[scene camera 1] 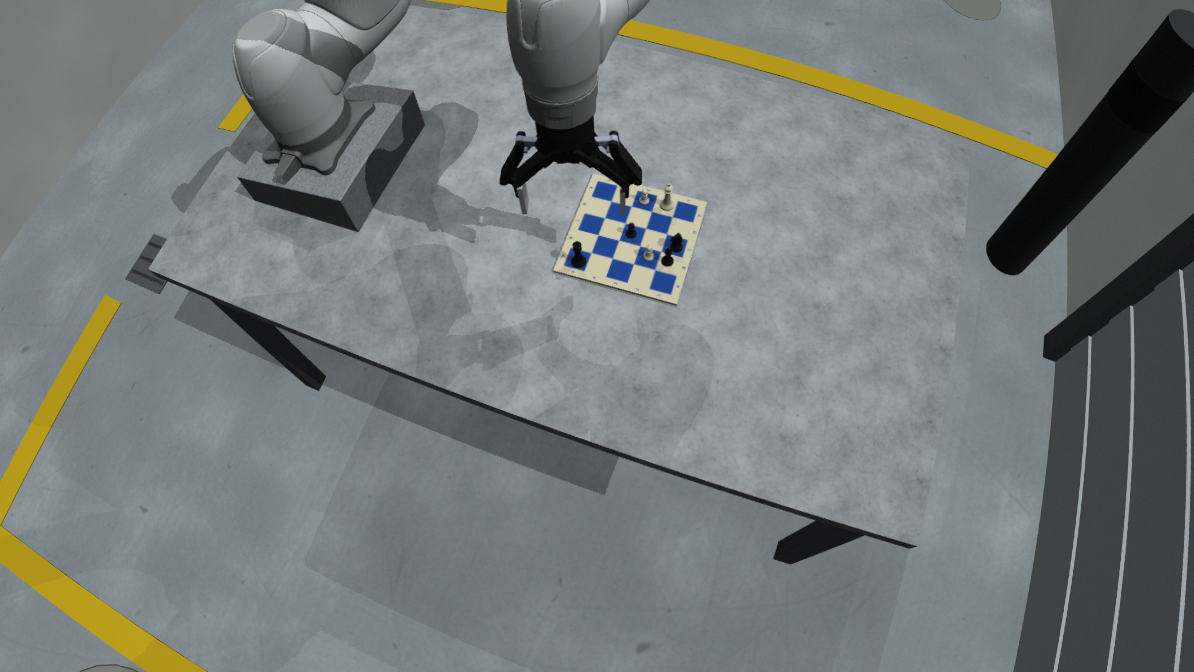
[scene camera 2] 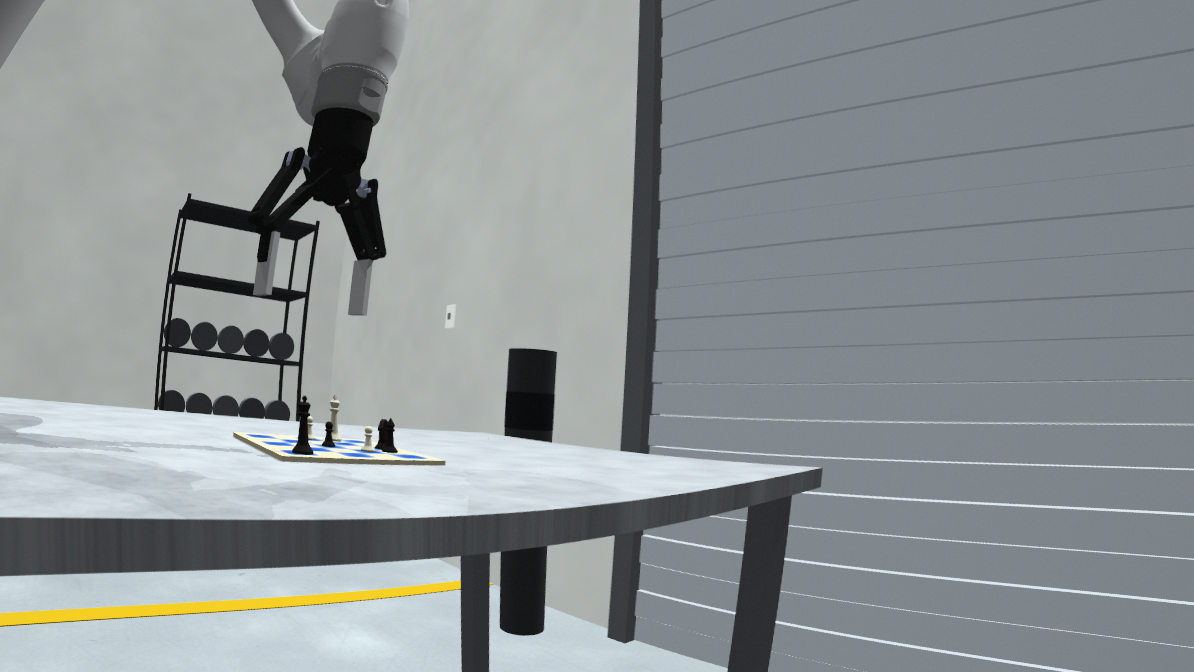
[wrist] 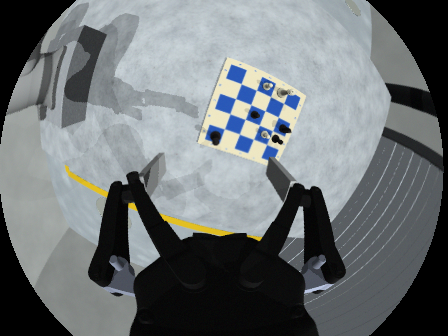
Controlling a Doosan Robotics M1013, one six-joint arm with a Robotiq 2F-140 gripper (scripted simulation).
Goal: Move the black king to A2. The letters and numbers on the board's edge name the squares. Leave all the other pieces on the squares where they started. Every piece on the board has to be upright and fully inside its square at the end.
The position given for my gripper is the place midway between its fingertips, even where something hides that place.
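Observation:
Scene camera 1 shows a board [scene camera 1: 613, 260] and my gripper [scene camera 1: 573, 207]. In scene camera 2: my gripper [scene camera 2: 312, 305]. The wrist view contains the board [wrist: 239, 91] and my gripper [wrist: 216, 163].

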